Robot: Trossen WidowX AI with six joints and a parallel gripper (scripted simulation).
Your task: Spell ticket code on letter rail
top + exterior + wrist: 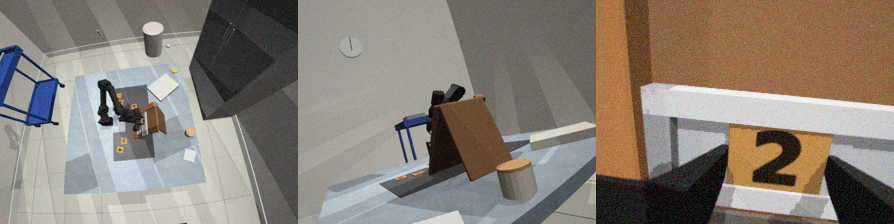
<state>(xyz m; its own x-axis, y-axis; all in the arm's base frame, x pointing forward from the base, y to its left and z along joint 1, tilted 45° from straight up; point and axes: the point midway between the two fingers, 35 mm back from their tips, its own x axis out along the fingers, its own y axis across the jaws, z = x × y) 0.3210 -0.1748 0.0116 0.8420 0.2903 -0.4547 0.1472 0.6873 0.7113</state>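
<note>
The white ticket is 6 cm behind my gripper tip, 5 cm to the right of it and 7 cm below it. Round my gripper tip: cream slab (28 cm ahead, 36 cm to the left, 14 cm below); then tan-lidded jar (38 cm ahead, 18 cm to the right, 13 cm below); then white card (33 cm ahead, 37 cm to the right, 16 cm below).
</note>
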